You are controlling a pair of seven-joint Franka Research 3 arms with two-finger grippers.
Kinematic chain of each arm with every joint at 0, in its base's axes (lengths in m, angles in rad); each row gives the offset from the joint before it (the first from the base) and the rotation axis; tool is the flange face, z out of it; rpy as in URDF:
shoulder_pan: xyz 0 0 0.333 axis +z
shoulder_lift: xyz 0 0 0 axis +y
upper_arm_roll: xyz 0 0 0.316 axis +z
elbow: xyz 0.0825 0 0 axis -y
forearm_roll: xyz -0.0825 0 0.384 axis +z
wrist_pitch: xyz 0 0 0 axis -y
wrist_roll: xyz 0.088 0 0 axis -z
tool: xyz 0 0 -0.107 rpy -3.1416 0 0
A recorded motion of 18 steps. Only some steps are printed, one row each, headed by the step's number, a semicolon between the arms.
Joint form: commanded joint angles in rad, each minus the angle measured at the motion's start. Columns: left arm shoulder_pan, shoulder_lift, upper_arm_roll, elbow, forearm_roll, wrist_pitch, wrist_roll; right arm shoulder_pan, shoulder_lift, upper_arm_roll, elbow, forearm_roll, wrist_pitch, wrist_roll.
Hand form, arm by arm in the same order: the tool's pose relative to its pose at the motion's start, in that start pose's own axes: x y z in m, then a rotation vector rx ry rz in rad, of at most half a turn. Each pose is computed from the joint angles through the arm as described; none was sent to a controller.
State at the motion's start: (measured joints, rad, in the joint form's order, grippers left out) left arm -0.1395 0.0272 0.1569 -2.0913 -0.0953 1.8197 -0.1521; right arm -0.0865 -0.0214 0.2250 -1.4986 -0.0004 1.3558 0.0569
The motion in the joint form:
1: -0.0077 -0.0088 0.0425 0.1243 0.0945 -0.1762 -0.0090; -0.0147 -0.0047 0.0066 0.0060 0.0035 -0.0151 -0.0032
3: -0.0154 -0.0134 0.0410 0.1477 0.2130 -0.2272 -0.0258; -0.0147 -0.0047 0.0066 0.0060 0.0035 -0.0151 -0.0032
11: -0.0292 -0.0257 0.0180 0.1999 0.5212 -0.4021 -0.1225; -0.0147 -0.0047 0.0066 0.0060 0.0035 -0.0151 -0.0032
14: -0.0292 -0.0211 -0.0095 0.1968 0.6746 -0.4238 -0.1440; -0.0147 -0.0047 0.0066 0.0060 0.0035 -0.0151 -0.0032
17: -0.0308 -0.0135 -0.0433 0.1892 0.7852 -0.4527 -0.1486; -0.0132 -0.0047 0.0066 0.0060 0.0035 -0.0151 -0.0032
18: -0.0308 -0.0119 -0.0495 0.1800 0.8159 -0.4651 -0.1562; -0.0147 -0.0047 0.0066 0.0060 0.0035 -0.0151 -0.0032
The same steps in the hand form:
1: -0.0055 -0.0227 -0.0502 0.0860 -0.0287 -0.0204; -0.0035 0.0036 -0.0035 0.0030 -0.0048 0.0042
3: -0.0096 -0.0303 -0.0605 0.2089 -0.0316 -0.0226; -0.0035 0.0036 -0.0035 0.0030 -0.0048 0.0042
11: -0.0261 -0.0493 -0.0887 0.5439 -0.0524 -0.1202; -0.0035 0.0036 -0.0035 0.0030 -0.0048 0.0042
14: -0.0253 -0.0515 -0.0937 0.7088 -0.0259 -0.1296; -0.0035 0.0036 -0.0035 0.0030 -0.0048 0.0042
17: -0.0256 -0.0454 -0.0937 0.8377 -0.0206 -0.1156; -0.0035 0.0028 -0.0035 0.0028 -0.0047 0.0027
18: -0.0263 -0.0461 -0.0910 0.8754 -0.0269 -0.1210; -0.0035 0.0036 -0.0035 0.0030 -0.0048 0.0042

